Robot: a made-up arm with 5 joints.
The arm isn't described. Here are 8 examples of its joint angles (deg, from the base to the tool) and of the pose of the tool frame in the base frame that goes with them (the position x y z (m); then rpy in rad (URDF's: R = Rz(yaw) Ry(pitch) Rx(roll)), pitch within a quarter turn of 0, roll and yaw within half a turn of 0).
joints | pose
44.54 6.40 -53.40 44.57 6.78 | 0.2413 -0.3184 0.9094 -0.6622 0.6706 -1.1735
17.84 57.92 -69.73 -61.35 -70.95 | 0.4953 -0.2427 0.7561 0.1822 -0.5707 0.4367
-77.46 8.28 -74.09 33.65 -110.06 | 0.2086 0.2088 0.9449 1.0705 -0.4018 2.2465
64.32 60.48 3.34 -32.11 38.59 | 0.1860 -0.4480 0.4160 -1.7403 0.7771 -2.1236
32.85 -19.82 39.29 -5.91 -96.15 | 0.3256 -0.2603 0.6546 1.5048 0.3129 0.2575
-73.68 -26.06 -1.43 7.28 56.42 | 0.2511 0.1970 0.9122 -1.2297 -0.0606 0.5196
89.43 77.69 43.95 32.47 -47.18 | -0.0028 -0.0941 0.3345 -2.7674 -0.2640 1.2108
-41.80 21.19 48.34 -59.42 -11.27 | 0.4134 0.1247 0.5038 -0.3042 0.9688 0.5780
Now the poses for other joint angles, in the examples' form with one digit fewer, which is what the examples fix.
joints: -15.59 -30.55 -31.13 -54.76 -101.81
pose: 0.172 -0.072 0.999 -0.724 -0.718 2.166
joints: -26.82 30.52 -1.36 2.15 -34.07
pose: 0.528 0.085 0.561 0.774 1.258 1.166
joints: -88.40 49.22 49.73 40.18 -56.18
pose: 0.186 0.115 0.382 -2.752 0.028 -2.058
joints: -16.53 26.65 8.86 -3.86 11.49
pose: 0.536 -0.001 0.566 -1.349 1.112 -0.641
